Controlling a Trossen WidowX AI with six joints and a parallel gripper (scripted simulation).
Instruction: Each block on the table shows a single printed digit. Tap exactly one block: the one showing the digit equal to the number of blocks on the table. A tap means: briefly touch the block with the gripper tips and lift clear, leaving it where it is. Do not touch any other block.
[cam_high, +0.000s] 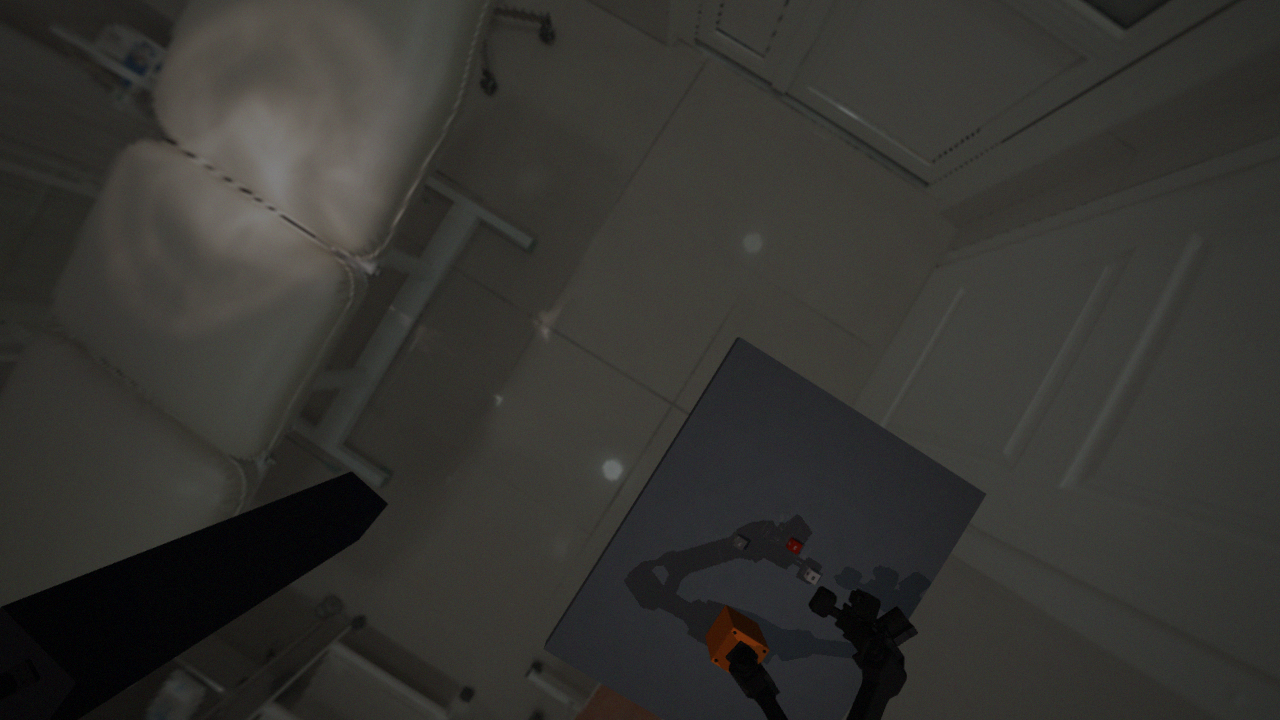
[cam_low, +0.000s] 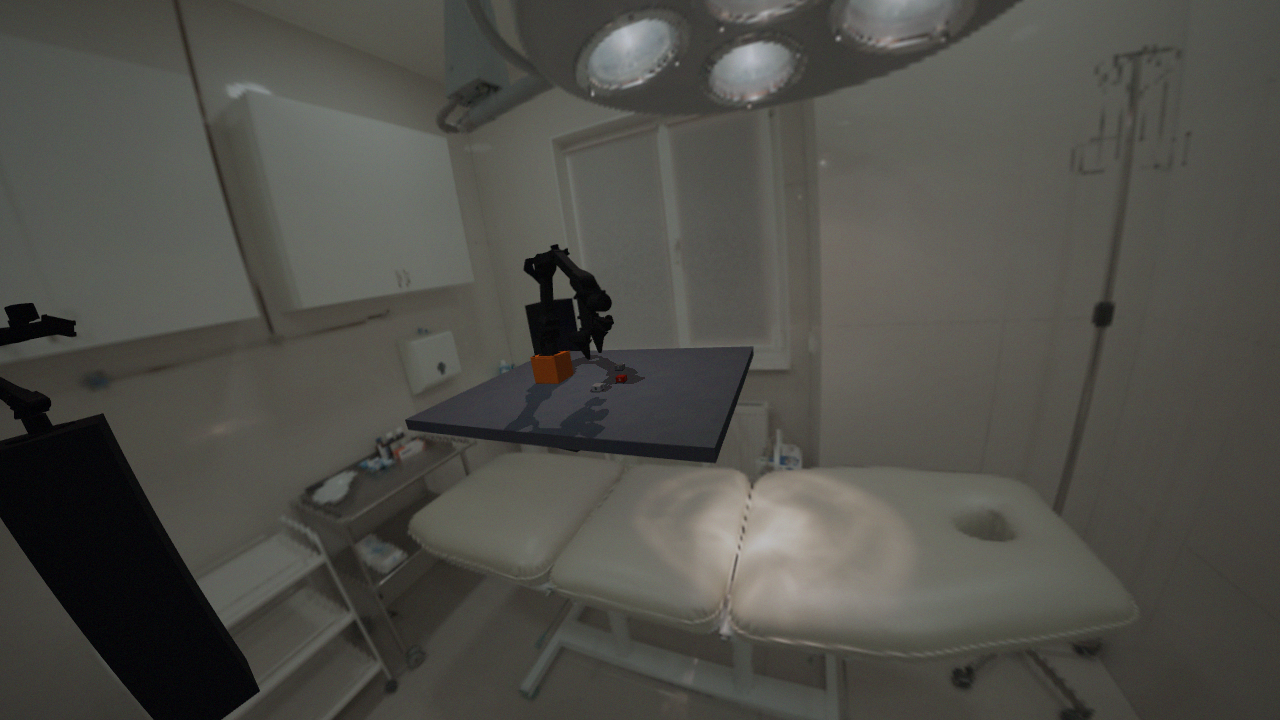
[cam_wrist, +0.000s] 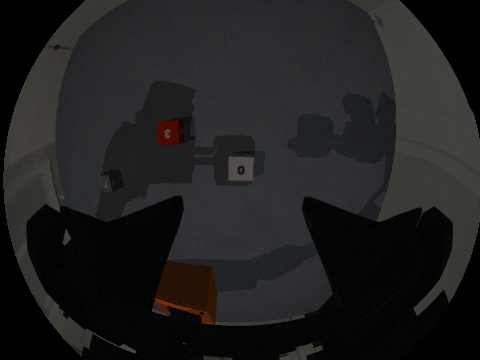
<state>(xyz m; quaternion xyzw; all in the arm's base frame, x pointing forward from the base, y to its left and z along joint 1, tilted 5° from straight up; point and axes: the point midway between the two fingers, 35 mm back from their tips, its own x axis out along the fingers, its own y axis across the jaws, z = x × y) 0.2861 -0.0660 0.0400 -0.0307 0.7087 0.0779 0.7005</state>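
Right now my gripper tip is 12 cm above the small red block, 10 cm to the right of it and 3 cm short of it. From my gripper tip the other things lie so: white block 12 cm below, 1 cm behind; then grey block 23 cm to the left, 12 cm below, 7 cm behind.
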